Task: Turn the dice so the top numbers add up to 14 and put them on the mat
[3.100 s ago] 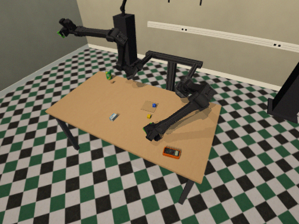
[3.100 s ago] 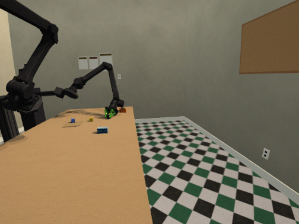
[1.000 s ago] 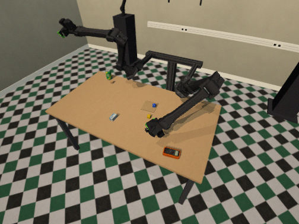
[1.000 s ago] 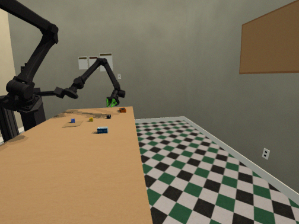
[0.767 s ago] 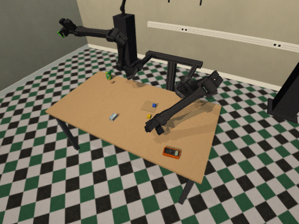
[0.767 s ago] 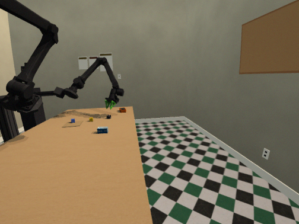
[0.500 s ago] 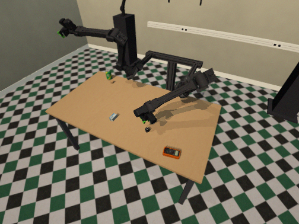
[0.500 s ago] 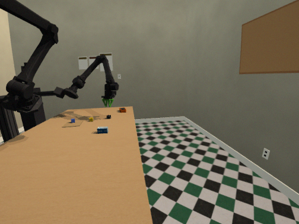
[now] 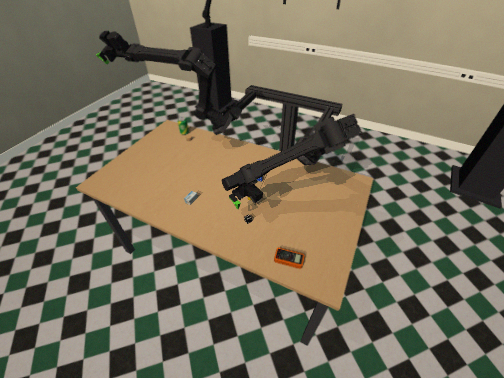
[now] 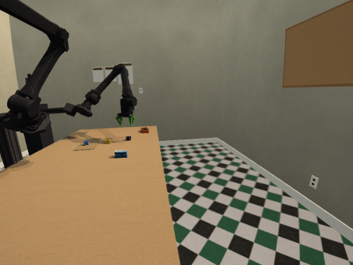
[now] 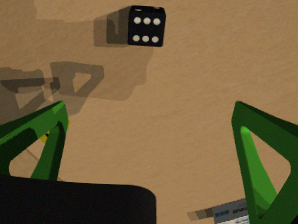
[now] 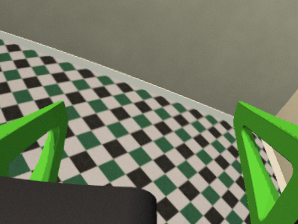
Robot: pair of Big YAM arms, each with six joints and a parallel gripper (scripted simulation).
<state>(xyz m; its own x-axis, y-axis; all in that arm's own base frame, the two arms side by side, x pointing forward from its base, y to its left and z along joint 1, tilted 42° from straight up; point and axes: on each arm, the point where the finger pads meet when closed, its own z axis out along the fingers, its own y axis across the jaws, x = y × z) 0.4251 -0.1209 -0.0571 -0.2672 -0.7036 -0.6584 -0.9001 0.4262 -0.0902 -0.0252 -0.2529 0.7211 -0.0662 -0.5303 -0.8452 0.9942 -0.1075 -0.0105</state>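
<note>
My left hand is 110 mm above the black die and 20 mm to the right of it. From my left hand the other things lie so: blue die 300 mm behind, 110 mm below, 80 mm to the right; then tan mat 280 mm behind, 120 mm to the right, 120 mm below; then yellow die 140 mm behind, 110 mm below, 50 mm to the right.
</note>
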